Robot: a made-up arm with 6 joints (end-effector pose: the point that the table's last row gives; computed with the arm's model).
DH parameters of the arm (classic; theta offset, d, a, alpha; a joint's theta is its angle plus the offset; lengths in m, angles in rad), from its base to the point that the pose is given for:
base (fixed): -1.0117 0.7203 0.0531 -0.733
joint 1: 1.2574 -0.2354 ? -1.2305
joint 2: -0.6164 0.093 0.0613 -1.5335
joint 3: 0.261 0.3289 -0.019 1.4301
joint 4: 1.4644 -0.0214 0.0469 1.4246
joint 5: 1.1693 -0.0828 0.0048 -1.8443
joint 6: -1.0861 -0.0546 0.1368 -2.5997
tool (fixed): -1.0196 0.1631 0 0
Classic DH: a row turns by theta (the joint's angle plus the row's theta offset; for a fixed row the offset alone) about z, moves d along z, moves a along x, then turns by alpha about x.
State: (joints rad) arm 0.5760 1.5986 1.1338 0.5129 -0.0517 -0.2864
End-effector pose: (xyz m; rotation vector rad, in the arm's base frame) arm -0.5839 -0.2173 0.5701 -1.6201 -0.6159 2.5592
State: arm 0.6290 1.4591 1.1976 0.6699 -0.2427 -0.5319
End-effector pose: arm -0.5728 -0.2207 0.5463 1.6156 0.5147 -2.4971
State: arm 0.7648 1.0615 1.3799 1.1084 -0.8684 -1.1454
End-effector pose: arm -0.5149 -0.1902 0.4654 1.4385 0.5855 -2.3125
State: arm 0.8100 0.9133 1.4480 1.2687 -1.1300 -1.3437
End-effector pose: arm -0.4873 -0.1711 0.4156 1.4391 0.7675 -2.2723
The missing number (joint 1, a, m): 0.1599
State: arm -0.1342 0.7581 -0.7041 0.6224 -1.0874 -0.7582
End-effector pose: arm -0.1903 -0.1606 -0.0079 1.2558 2.4843 -1.0013
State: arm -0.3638 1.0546 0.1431 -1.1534 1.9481 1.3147
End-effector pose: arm -0.3294 0.1668 0.1559 -0.2521 -2.6972 -1.1549
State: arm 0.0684 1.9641 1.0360 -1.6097 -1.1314 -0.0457
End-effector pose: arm -0.1335 -0.2314 0.5681 0.0148 1.2953 -1.2738
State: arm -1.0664 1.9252 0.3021 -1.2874 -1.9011 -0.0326
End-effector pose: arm -0.2302 -0.1459 0.5555 0.3458 0.4370 -2.3148
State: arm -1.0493 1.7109 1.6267 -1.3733 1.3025 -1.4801
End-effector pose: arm -0.2636 -0.1867 0.4050 1.8816 -0.4402 0.1577
